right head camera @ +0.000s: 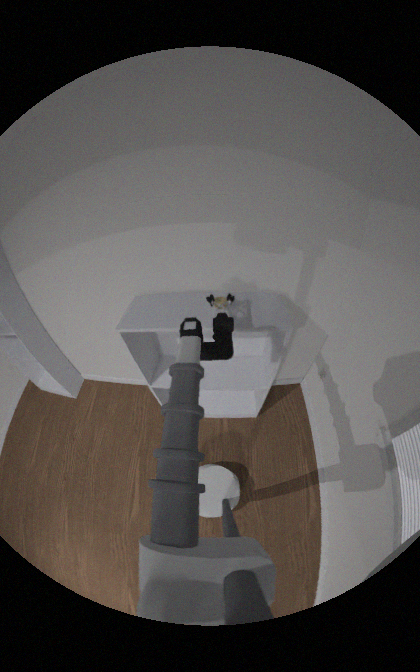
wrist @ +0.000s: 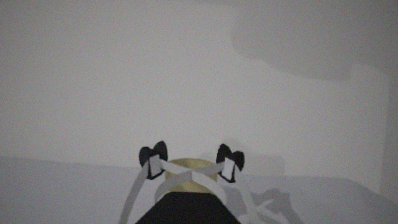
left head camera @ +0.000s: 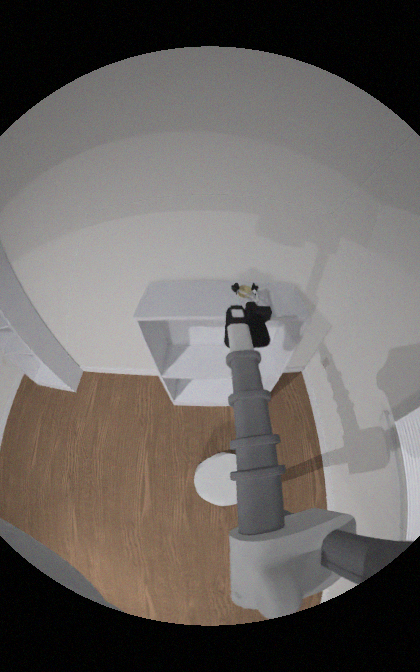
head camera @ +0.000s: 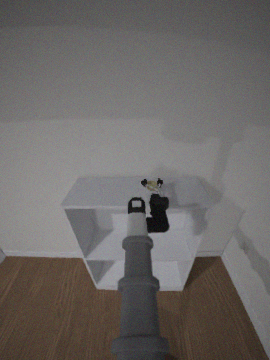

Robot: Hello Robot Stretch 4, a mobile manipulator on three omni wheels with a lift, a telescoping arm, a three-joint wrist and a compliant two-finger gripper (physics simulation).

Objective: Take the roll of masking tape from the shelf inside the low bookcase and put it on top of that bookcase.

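Frame: origin at the robot's base, x right, y ahead, z up, level; millimetres.
Seen in the pictures: gripper, fingertip midpoint: [wrist: 192, 154] [head camera: 151, 180].
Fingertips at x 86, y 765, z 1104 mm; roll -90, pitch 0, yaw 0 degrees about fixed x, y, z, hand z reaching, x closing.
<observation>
A point is followed by its place in that frame.
The roll of masking tape [head camera: 152, 186] @[z 1094, x 86, y 717 mm] [left head camera: 245, 292] [right head camera: 220, 303] [wrist: 192, 166] @[z 1092, x 87, y 756 mm] is yellowish and sits between the two dark fingertips of my gripper [head camera: 152, 182] @[z 1104, x 86, y 765 mm] [left head camera: 245, 288] [right head camera: 220, 299] [wrist: 192, 154] @[z 1104, x 86, y 765 mm], which is shut on it. Both are over the rear part of the top board of the low white bookcase [head camera: 105, 192] @[z 1032, x -179, y 760 mm] [left head camera: 180, 300] [right head camera: 160, 312] [wrist: 60, 190] @[z 1032, x -101, y 797 mm], right of its middle. The gripper's shadow falls on the board close to its right. I cannot tell whether the roll touches the board. Crossing finger straps and the dark gripper body hide part of the roll in the wrist view.
A wall stands close behind the bookcase and another to its right. A round white object [left head camera: 216, 479] [right head camera: 218, 490] is on the wooden floor below the extended arm. A tall white shelf unit [left head camera: 45, 340] [right head camera: 45, 345] stands at the left.
</observation>
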